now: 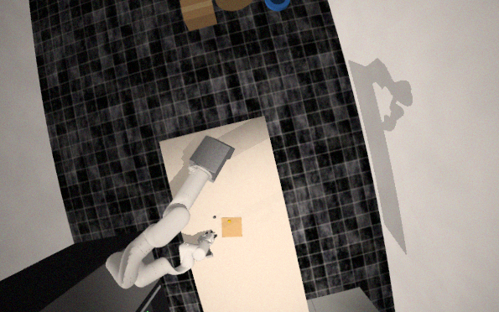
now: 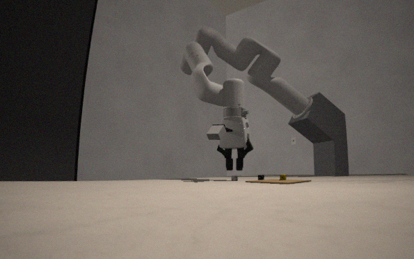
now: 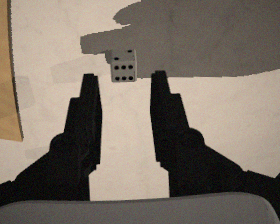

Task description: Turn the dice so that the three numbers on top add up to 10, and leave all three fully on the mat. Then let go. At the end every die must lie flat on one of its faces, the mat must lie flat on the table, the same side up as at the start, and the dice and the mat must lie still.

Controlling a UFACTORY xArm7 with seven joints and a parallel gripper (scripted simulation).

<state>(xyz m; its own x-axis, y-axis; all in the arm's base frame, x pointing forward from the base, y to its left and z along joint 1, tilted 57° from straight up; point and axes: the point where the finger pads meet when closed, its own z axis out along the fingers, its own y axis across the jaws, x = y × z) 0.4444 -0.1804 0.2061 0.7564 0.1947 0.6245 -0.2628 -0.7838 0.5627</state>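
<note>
The pale die is 50 mm below my hand. The rest, counted from my hand: tan mat 60 mm ahead, 140 mm to the left, 50 mm below; then yellow die 10 mm ahead, 160 mm to the left, 40 mm below; then black die 70 mm behind, 80 mm to the left, 50 mm below.
</note>
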